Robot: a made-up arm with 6 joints.
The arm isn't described. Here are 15 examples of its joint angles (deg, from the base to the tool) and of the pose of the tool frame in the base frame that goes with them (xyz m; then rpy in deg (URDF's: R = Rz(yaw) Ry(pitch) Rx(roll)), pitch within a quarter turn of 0, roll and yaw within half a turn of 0).
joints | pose
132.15 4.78 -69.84 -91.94 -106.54 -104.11 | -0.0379 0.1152 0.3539 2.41 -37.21 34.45
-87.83 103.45 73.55 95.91 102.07 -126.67 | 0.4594 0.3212 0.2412 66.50 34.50 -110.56
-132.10 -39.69 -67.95 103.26 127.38 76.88 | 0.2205 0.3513 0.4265 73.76 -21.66 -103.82
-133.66 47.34 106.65 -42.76 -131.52 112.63 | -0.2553 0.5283 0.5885 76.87 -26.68 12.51
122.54 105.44 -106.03 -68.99 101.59 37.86 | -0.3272 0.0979 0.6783 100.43 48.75 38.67
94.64 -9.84 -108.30 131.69 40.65 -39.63 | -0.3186 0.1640 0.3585 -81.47 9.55 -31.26
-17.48 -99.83 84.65 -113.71 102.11 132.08 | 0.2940 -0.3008 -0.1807 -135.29 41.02 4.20
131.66 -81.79 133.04 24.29 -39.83 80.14 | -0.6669 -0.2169 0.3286 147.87 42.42 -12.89
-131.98 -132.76 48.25 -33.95 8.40 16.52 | 0.0376 0.2092 -0.3413 -123.28 -43.27 107.97
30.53 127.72 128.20 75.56 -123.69 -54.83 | 0.1204 -0.4493 0.1574 124.57 -40.24 -50.56
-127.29 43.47 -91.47 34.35 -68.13 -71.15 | 0.2450 0.1430 0.1742 81.68 -14.28 -29.39
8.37 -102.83 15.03 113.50 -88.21 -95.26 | 0.2681 -0.1268 0.0946 -70.59 8.04 62.72
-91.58 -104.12 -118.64 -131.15 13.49 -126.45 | 0.5157 0.0028 -0.0833 89.66 65.86 40.98
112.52 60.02 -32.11 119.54 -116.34 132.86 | -0.7197 0.3112 0.3524 -152.95 29.18 -113.72
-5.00 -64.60 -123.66 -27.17 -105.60 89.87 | 0.0629 -0.5610 -0.2415 -127.18 -23.76 23.37
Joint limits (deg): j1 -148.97..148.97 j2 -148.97..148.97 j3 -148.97..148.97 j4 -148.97..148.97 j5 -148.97..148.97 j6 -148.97..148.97
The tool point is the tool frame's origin. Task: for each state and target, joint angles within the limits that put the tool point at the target. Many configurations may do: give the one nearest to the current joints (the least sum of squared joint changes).
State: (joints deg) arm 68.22 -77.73 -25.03 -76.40 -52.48 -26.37
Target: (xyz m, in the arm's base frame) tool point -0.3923 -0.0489 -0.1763
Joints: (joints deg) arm 66.11 -105.45 -49.09 -55.46 -54.59 -24.09
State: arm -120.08 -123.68 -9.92 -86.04 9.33 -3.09
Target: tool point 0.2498 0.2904 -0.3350
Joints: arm -135.94 -127.65 -13.65 -83.99 7.72 -14.37
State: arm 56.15 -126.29 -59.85 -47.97 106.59 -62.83
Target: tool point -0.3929 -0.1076 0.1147
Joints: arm 54.57 -119.81 -58.60 -8.20 110.64 -68.05
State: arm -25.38 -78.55 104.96 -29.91 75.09 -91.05
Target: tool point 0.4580 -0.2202 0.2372
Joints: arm 3.41 -50.08 112.70 -5.16 75.56 -82.68
